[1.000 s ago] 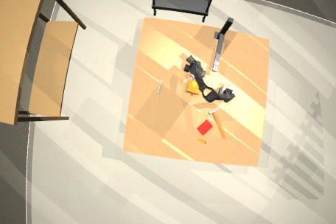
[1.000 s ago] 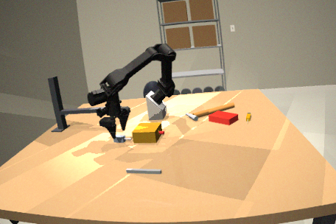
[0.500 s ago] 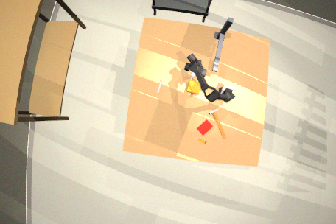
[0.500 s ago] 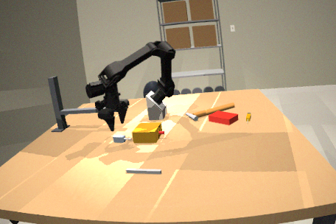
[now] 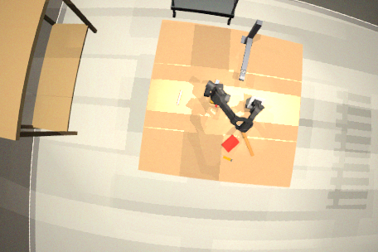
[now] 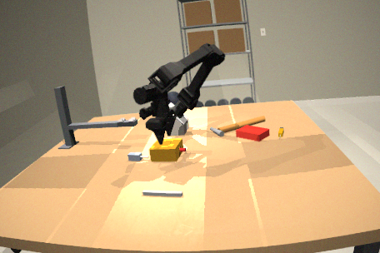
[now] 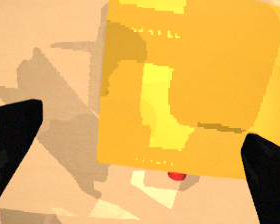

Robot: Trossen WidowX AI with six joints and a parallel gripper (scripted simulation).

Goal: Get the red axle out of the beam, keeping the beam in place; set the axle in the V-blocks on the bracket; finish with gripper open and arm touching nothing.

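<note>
Now: gripper tip 30 mm past the yellow beam, 10 mm to the left of it and 50 mm above it. Round my gripper tip: grey block: 10 mm ahead, 110 mm to the right, 60 mm below; red block: 230 mm behind, 300 mm to the left, 60 mm below; thin grey bar: 260 mm ahead, 70 mm to the left, 70 mm below.
</note>
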